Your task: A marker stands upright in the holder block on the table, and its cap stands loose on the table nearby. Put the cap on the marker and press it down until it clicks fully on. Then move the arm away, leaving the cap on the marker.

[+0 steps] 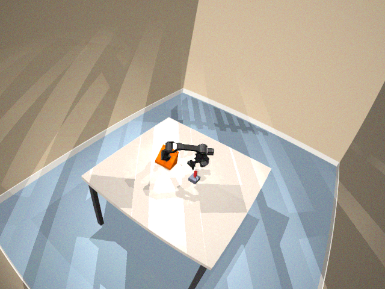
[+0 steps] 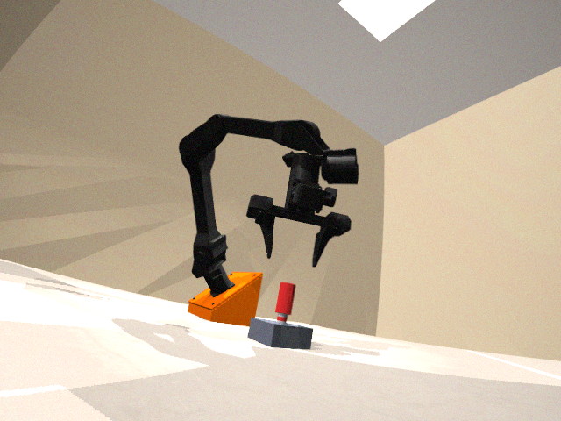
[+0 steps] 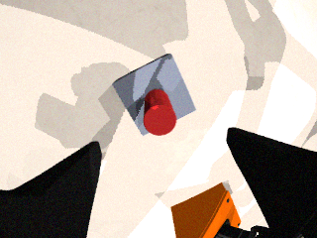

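My gripper tip is 60 mm above the red cap. The rest, counted from my gripper tip: grey holder block 120 mm below.
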